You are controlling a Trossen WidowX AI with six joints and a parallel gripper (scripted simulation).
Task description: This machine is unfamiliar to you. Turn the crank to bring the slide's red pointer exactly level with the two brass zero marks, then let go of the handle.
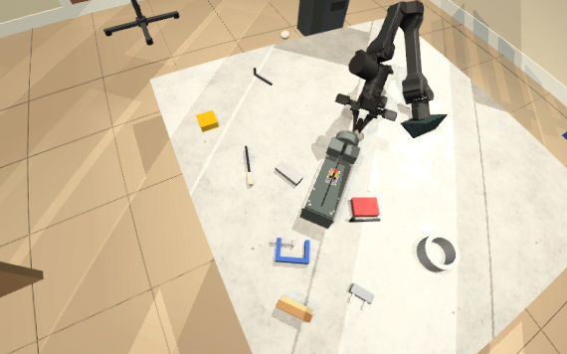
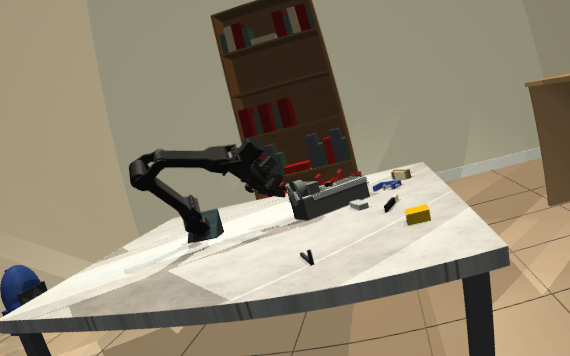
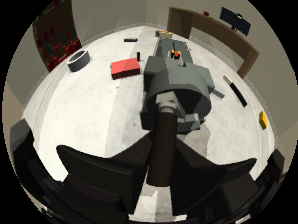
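Right now the crank handle is 30 mm above my gripper tip, 10 mm to the right of it and 10 mm behind it. Also, from my gripper tip: grey block (230 mm ahead, 80 mm below, 20 mm to the right); then red pointer (140 mm ahead, 70 mm to the left, 10 mm below); then red block (190 mm to the left, 100 mm ahead, 80 mm below).
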